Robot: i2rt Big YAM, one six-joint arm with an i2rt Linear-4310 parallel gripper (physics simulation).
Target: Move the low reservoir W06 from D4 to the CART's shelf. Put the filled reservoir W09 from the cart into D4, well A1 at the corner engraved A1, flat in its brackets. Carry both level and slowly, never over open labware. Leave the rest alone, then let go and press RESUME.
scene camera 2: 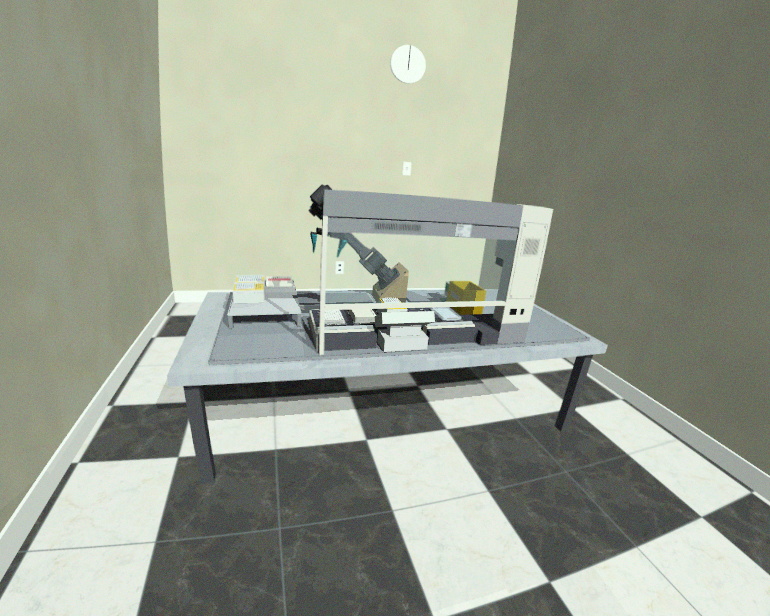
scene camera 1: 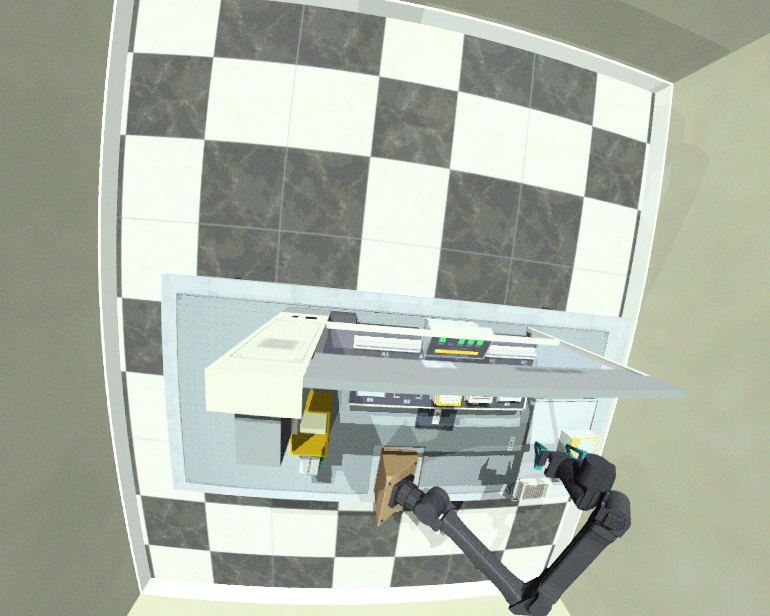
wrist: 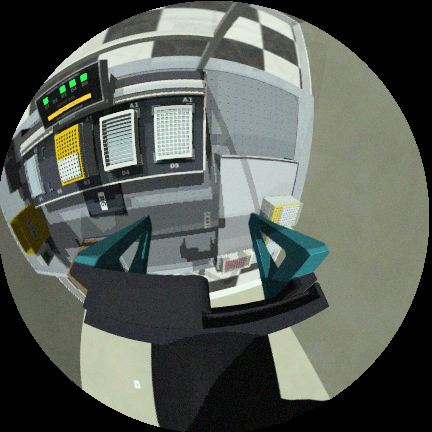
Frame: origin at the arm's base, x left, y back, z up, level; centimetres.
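Where they show: gripper, fingertip midpoint: (scene camera 1: 550, 444) (wrist: 199, 219); arm's base, link origin: (scene camera 1: 400, 489).
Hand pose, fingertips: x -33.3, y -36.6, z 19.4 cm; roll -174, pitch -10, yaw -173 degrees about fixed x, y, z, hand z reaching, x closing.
Things, the pixels of their top centre, and the offset from my fingertips. "pt": a spot on its surface instead.
- low white slatted reservoir W06, top centre: (wrist: 116, 139) (scene camera 1: 483, 385) (scene camera 2: 362, 310) dy -7.1, dx +15.4, dz -20.2 cm
- reservoir W09, top centre: (wrist: 237, 263) (scene camera 1: 535, 491) (scene camera 2: 279, 278) dy +32.7, dx -22.2, dz -19.8 cm
- cart's pale shelf, surface spot: (wrist: 260, 180) (scene camera 1: 561, 417) pt dy +0.9, dx -22.9, dz -22.9 cm
- gridded white plate, top centre: (wrist: 172, 130) (scene camera 2: 331, 315) dy -8.9, dx +3.1, dz -21.9 cm
- yellow-and-white rack, top centre: (wrist: 66, 156) (scene camera 1: 452, 388) (scene camera 2: 392, 302) dy -5.4, dx +27.6, dz -16.9 cm
- machine's grey top beam, surface spot: (scene camera 1: 488, 378) pt dy -23.3, dx +40.4, dz +22.8 cm
- yellow bin, surface spot: (wrist: 31, 227) pt dy +16.2, dx +62.4, dz -20.6 cm
The low white slatted reservoir W06 (wrist: 118, 140) sits in D4 on the dark deck, its A1 label at the upper right in the wrist view. The reservoir W09 (wrist: 236, 262) (scene camera 1: 533, 490) (scene camera 2: 279, 282), with reddish wells, stands on the cart's pale shelf (wrist: 260, 180) (scene camera 1: 558, 417) (scene camera 2: 263, 309) at its near edge. My gripper (wrist: 199, 219) (scene camera 1: 557, 452) (scene camera 2: 326, 253) is open and empty, high above the cart side, apart from both reservoirs. A panel (wrist: 70, 107) (scene camera 1: 457, 346) behind the deck shows green lights and a yellow bar; its small lettering is unreadable.
Yellow-and-white tip boxes (wrist: 285, 212) (scene camera 1: 581, 441) (scene camera 2: 249, 287) stand on the cart. A gridded white plate (wrist: 173, 132) is in D5; a yellow-and-white rack (wrist: 69, 152) stands left of D4. The machine's grey top beam (scene camera 1: 488, 378) (scene camera 2: 423, 205) spans the deck. A yellow bin (wrist: 31, 227) (scene camera 2: 465, 296) stands at the far side.
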